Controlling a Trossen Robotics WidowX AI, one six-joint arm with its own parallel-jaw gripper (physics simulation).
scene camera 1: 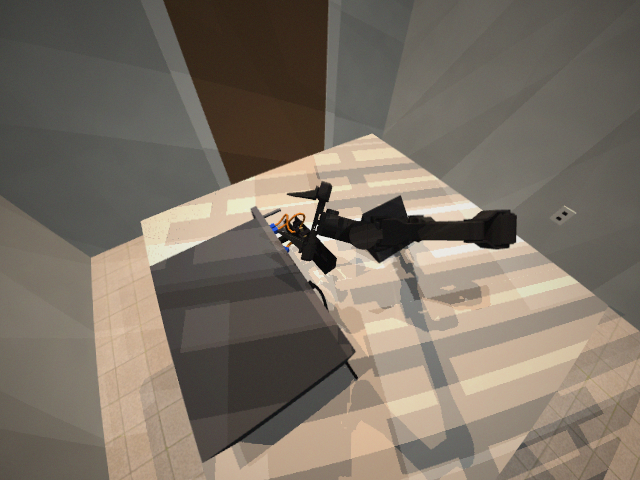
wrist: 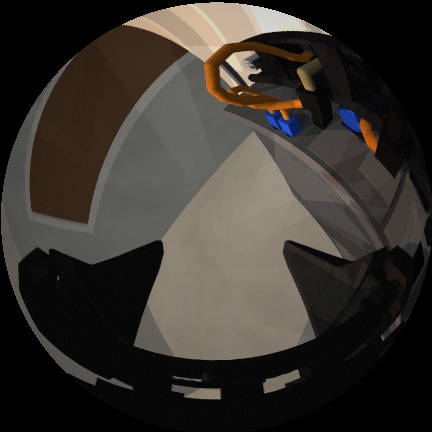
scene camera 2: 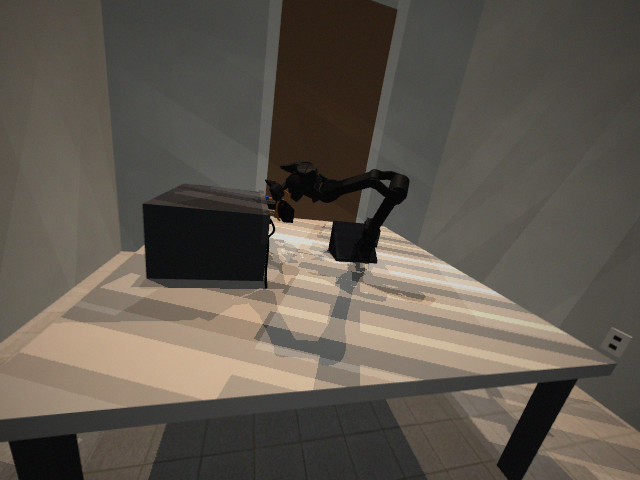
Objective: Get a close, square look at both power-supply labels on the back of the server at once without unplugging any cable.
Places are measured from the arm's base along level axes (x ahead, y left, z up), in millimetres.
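Pixels of known places: gripper, between the fingertips: point(scene camera 1: 282, 212) point(wrist: 224, 247) point(scene camera 2: 273, 173); arm's base, origin of its link: point(scene camera 2: 364, 244).
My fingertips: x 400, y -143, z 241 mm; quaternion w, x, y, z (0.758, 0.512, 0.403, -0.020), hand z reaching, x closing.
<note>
For each thing: its top centre in the pictures, then the offset to it from my fingertips. "pt": a spot on its surface instead. Level surfaces: height alone.
- black cable, a spot on its surface: point(scene camera 1: 323, 294) point(scene camera 2: 274, 229) pt dx +10, dy +168, dz -180 mm
- tan piece, a spot on its surface: point(wrist: 307, 75) pt dx -53, dy +3, dz -101 mm
- dark block, centre of its top: point(wrist: 350, 101) point(scene camera 1: 306, 232) point(scene camera 2: 284, 199) dx -50, dy +25, dz -94 mm
- thin rod, a spot on its surface: point(scene camera 1: 271, 212) pt dx -33, dy -134, dz -133 mm
- table, height of its surface: dz -304 mm
The dark server point(scene camera 1: 242, 320) point(scene camera 2: 206, 242) stands on the table, its cabled back facing the arm. Orange cables point(scene camera 1: 296, 213) point(wrist: 213, 75) loop out behind it near blue plugs point(scene camera 1: 273, 227) point(wrist: 289, 125). A black cable point(scene camera 1: 323, 294) point(scene camera 2: 272, 227) curves out lower down. Dark parts crowd the back at the upper right of the wrist view, with a tan piece point(wrist: 307, 75) among them. My gripper point(scene camera 1: 283, 215) point(scene camera 2: 273, 174) point(wrist: 224, 247) is open and empty, high at the server's upper back edge and near the cables. Neither power-supply label can be made out in any view.
A dark block point(scene camera 1: 323, 259) point(scene camera 2: 285, 211) juts out behind the server, below the gripper. A thin rod point(scene camera 1: 271, 212) sticks out near the server's far back corner. The arm's base point(scene camera 2: 352, 242) stands on the table point(scene camera 2: 413, 320). A brown door point(scene camera 1: 268, 77) point(scene camera 2: 330, 103) point(wrist: 82, 130) stands beyond.
</note>
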